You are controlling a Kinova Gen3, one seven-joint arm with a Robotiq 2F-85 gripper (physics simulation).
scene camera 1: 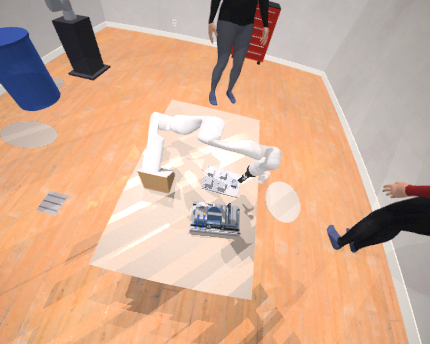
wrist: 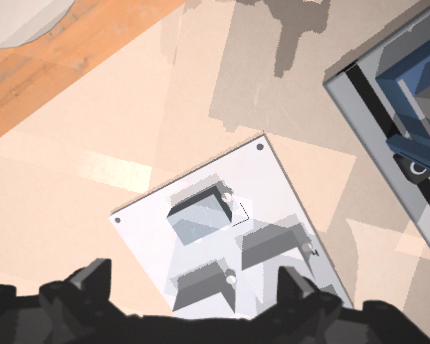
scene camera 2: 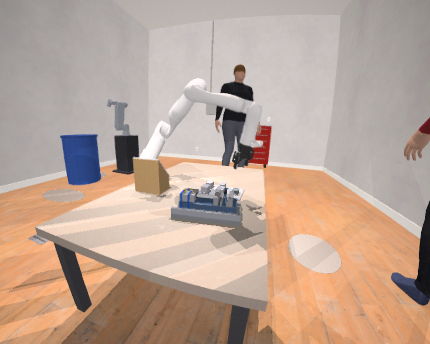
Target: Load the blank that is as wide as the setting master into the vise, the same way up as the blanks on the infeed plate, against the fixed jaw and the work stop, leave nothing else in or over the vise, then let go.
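Where they show: gripper, between the fingertips: [scene camera 1: 243,176] [wrist: 194,280] [scene camera 2: 240,167]; arm's base, origin of its link: [scene camera 1: 151,170] [scene camera 2: 146,163].
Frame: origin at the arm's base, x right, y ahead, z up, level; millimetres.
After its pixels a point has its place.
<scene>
My gripper [scene camera 1: 241,180] {y 539, x -132, z 10 mm} [scene camera 2: 236,165] {y 539, x -132, z 10 mm} [wrist: 194,280] {y 539, x -132, z 10 mm} is open and empty, above the infeed plate [scene camera 1: 231,193] {y 511, x -87, z -160 mm} [wrist: 142,237] {y 515, x -240, z -159 mm}. A grey-blue blank [scene camera 1: 234,184] {y 515, x -148, z -135 mm} [wrist: 200,220] {y 514, x -163, z -134 mm} sits near the plate's corner, ahead of the fingertips in the wrist view, beside a small white pin. Two more blanks [wrist: 200,292] {y 438, x -205, z -137 mm} [wrist: 270,251] {y 453, x -116, z -135 mm} show dark sides nearer the fingers; the closer one is partly hidden by the gripper. The blue vise [scene camera 1: 215,215] {y 437, x 116, z -106 mm} [scene camera 2: 205,205] {y 447, x 165, z -111 mm} [wrist: 410,75] {y 560, x 46, z -107 mm} stands on a grey base; its jaw gap and work stop are too small to read. I cannot tell which block is the setting master.
A brown box-like block [scene camera 1: 157,181] {y 51, x 43, z -34 mm} [scene camera 2: 150,176] {y 58, x 43, z -60 mm} stands by the arm's base. The table's edge [scene camera 2: 265,240] {y 716, x 250, z -167 mm} runs close to the plate and vise on the right. One person [scene camera 1: 232,45] [scene camera 2: 237,100] stands behind the table, another [scene camera 1: 380,220] at the right.
</scene>
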